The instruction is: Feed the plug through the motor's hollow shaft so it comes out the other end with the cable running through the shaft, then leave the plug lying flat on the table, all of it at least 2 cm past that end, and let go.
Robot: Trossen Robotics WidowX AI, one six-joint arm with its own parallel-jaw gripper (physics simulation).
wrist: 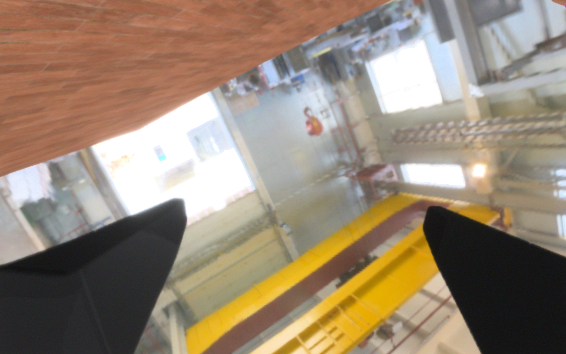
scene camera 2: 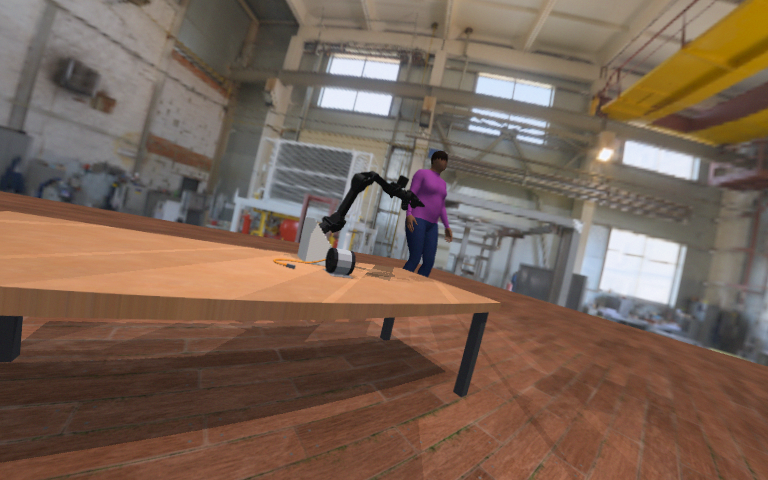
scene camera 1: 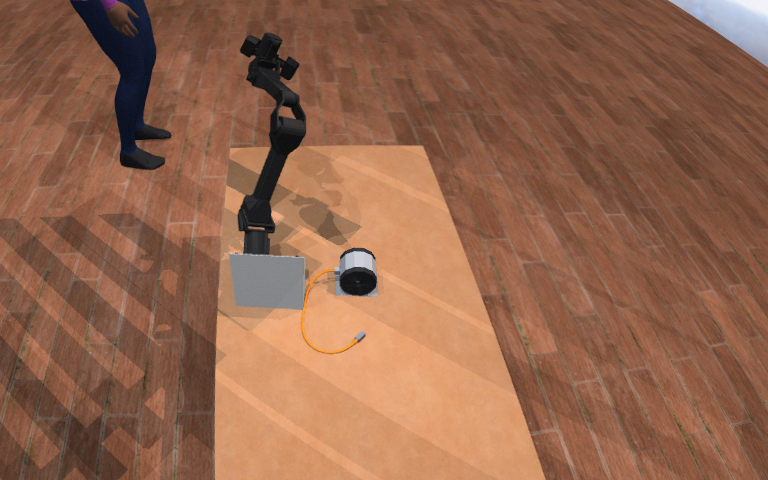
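Pixels of known places: gripper, between the fingertips: (wrist: 307, 213) (scene camera 2: 422, 203); arm's base, origin of its link: (scene camera 2: 317, 232) (scene camera 1: 255, 255).
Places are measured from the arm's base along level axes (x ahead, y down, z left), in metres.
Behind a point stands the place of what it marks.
The motor (scene camera 1: 357, 270) @(z -0.023, x 0.273, y 0.040 m) (scene camera 2: 340, 261) @(z -0.005, x 0.330, y 0.082 m), a silver drum with black ends, stands on a small grey base on the table (scene camera 1: 396, 362) @(z -0.257, x 0.357, y 0.142 m) (scene camera 2: 169, 277) @(z -0.512, x 0.535, y 0.141 m). The orange cable (scene camera 1: 303, 322) @(z -0.120, x 0.125, y 0.136 m) (scene camera 2: 277, 261) @(z -0.216, x 0.230, y 0.134 m) leaves a small block on the motor's side and curves over the table. It ends in the grey plug (scene camera 1: 360, 336) @(z -0.179, x 0.271, y 0.127 m) (scene camera 2: 290, 266) @(z -0.177, x 0.278, y 0.135 m), which lies on the table apart from the motor, on the side of the black end face seen in scene camera 1. No cable shows in the shaft opening. My gripper (wrist: 307, 213) @(z 0.615, x 0.043, y -0.308 m) is open and empty, raised high and far from the plug and motor.
A grey upright panel (scene camera 1: 269, 281) @(z -0.065, x 0.038, y 0.032 m) (scene camera 2: 312, 240) @(z -0.061, x 0.128, y 0.036 m) stands by the arm's base, left of the motor in scene camera 1. Part of the cable passes close to its edge. A person (scene camera 1: 133, 73) (scene camera 2: 429, 203) stands on the floor beyond the table, near the raised arm in scene camera 2.
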